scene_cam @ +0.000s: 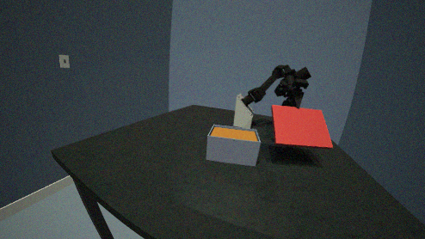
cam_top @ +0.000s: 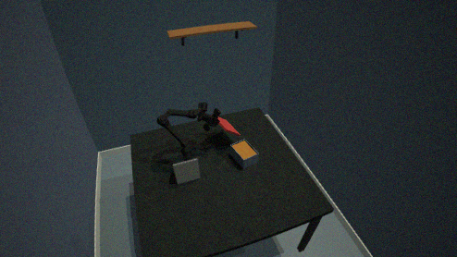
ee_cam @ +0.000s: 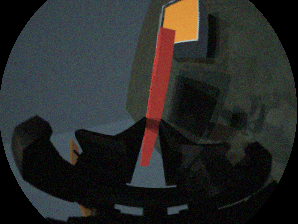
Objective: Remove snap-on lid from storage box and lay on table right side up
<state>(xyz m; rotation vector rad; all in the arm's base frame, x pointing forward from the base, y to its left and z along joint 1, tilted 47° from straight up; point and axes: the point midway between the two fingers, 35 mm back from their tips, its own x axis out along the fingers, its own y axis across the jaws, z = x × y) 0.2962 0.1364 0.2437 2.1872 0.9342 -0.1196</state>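
My gripper tip is 6 cm short of the lid, 1 cm to the right of it and 5 cm above it. Also, from my gripper tip: storage box (12 cm ahead, 25 cm to the right, 16 cm below).
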